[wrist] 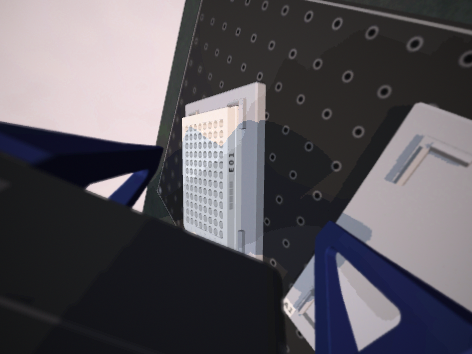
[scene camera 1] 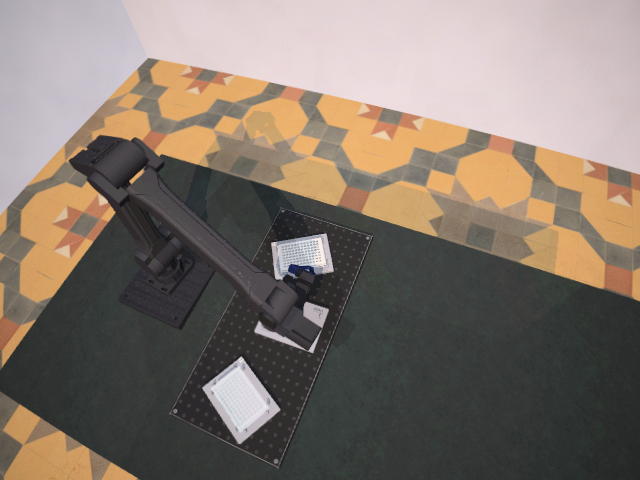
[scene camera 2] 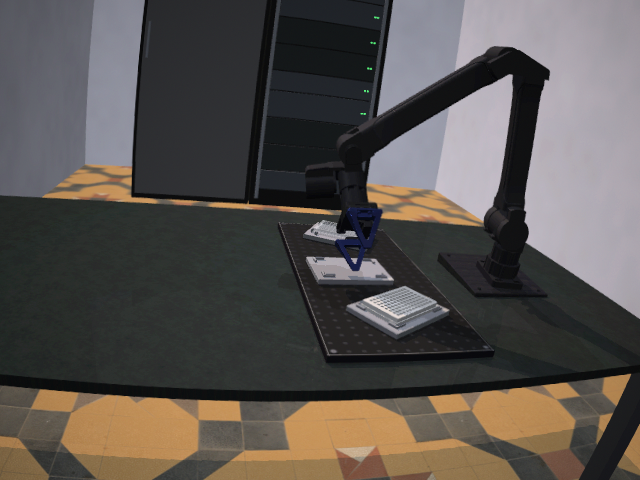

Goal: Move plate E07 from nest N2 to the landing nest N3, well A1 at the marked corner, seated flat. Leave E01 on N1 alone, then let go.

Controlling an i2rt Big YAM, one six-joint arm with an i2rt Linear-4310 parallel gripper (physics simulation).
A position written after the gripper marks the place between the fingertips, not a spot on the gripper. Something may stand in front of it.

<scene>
The gripper [scene camera 2: 361, 260] is open, holding nothing.
The gripper is seen too in the wrist view [wrist: 244, 195] and in scene camera 1 [scene camera 1: 306, 283].
</scene>
